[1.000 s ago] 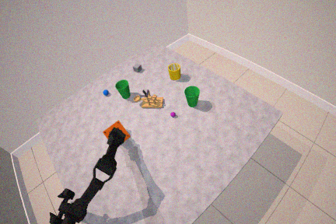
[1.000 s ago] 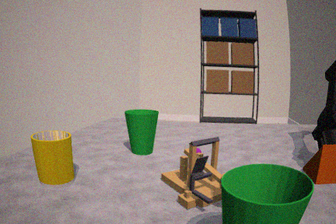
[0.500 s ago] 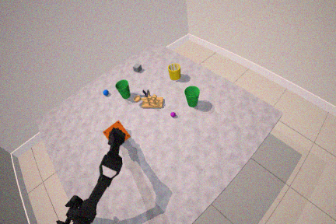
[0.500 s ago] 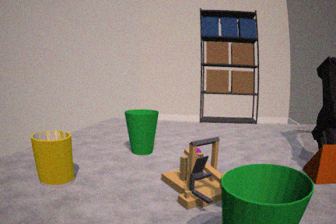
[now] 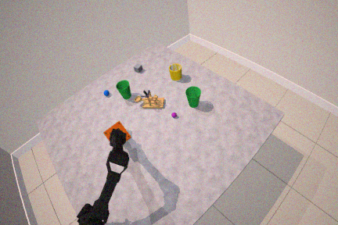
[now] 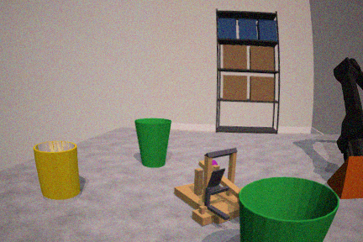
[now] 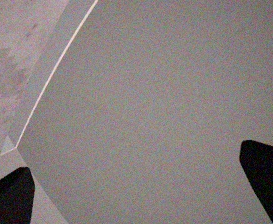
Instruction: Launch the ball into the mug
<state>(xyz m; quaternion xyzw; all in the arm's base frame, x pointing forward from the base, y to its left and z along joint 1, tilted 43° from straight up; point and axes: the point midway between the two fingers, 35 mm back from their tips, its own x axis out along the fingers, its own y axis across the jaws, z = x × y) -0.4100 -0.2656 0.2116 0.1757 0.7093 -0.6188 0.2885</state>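
The catapult upright frame is 750 mm ahead of my gripper tip, 430 mm to the left of it and 30 mm above it. Round my gripper tip: wooden catapult 740 mm ahead, 460 mm to the left; purple ball 800 mm ahead, 240 mm to the left, 30 mm below; blue ball 740 mm to the left, 540 mm ahead, 30 mm below.
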